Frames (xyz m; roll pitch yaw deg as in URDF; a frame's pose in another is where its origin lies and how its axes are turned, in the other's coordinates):
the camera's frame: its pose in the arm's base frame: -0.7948 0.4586 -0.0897 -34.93 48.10 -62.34
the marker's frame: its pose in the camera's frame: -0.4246 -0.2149 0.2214 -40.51 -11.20 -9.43
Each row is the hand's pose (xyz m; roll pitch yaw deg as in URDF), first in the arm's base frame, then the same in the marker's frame.
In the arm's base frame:
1: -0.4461 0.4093 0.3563 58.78 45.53 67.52
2: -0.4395 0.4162 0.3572 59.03 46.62 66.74
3: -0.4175 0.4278 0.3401 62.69 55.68 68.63
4: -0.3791 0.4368 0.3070 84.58 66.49 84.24
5: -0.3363 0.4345 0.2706 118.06 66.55 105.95
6: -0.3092 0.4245 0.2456 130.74 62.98 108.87
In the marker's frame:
1: 0.2523 -0.0021 0.3508 7.75 -19.07 89.45
2: 0.2491 0.0009 0.3593 8.97 -18.79 88.20
3: 0.2580 0.0207 0.3803 12.86 -12.05 81.80
4: 0.2837 0.0512 0.4128 21.50 0.17 77.02
5: 0.3213 0.0777 0.4452 35.22 8.41 79.49
6: 0.3526 0.0911 0.4625 45.83 9.27 83.21

